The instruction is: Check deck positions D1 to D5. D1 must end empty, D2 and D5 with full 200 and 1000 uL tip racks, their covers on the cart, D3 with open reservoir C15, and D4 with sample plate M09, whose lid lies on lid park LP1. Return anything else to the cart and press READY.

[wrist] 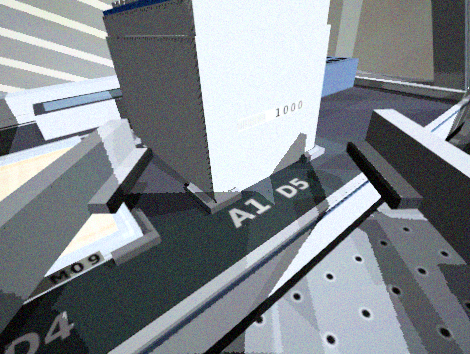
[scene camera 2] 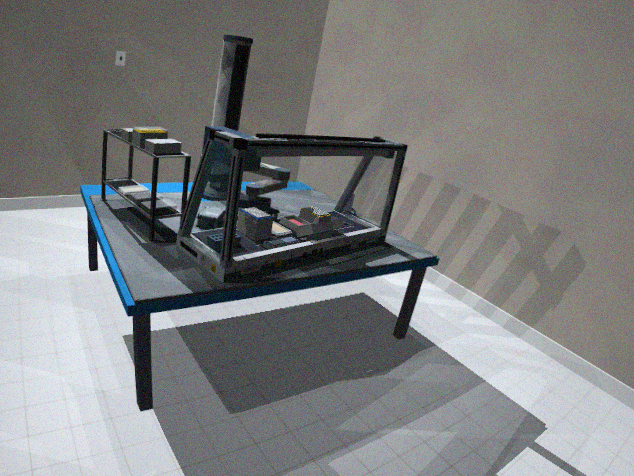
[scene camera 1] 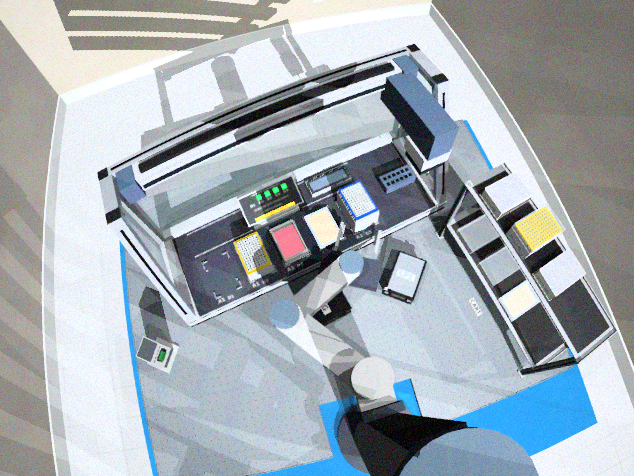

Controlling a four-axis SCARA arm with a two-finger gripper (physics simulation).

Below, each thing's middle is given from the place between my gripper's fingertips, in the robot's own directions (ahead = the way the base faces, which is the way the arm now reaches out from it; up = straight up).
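Wash trough and gripper: my gripper is 20 mm above the wash trough (scene camera 1: 319,185), 210 mm short of it and 50 mm to the right of it.
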